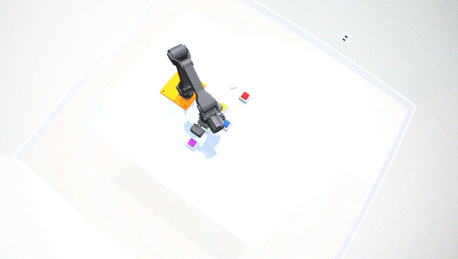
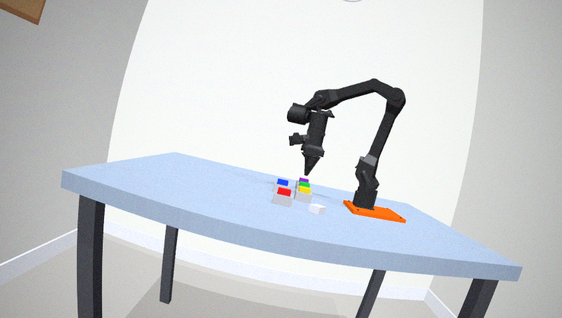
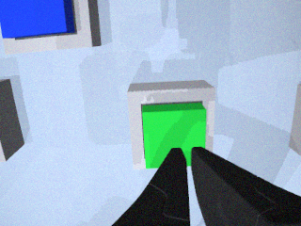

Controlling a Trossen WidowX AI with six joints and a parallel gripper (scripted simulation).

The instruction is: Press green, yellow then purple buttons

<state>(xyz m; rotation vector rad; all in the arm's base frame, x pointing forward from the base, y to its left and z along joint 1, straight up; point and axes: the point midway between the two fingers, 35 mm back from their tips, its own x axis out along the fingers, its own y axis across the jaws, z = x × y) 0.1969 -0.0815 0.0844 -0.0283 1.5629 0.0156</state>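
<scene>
My gripper tip is 3 cm above the green button. Also, from my gripper tip: purple button: 11 cm to the right, 3 cm below; blue button: 7 cm to the left, 7 cm ahead, 3 cm below; yellow button: 13 cm to the left, 3 cm below.
</scene>
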